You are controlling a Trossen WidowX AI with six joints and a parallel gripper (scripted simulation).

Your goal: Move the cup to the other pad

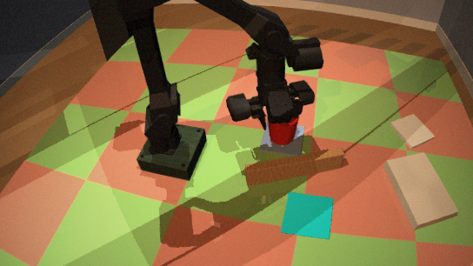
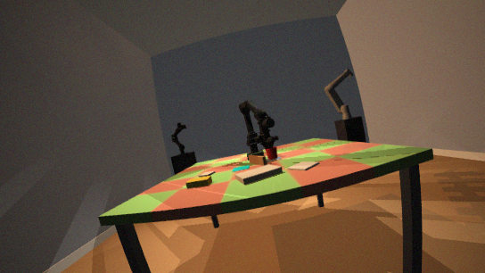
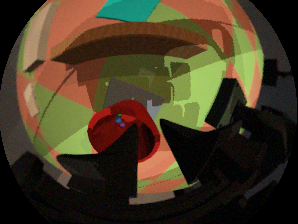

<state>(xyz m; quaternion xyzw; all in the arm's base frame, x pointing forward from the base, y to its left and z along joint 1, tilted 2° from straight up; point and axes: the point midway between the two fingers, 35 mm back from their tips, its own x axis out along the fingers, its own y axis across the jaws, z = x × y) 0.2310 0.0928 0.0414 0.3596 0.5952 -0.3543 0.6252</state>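
Right now my gripper tip is 110 mm short of the cyan pad, 190 mm to the left of it and 50 mm above it. Round my gripper tip: wooden bar: 70 mm ahead, 90 mm to the right, 30 mm below; then red cup: 30 mm ahead, 10 mm to the left; then yellow block: 330 mm ahead, 390 mm to the right, 30 mm below.
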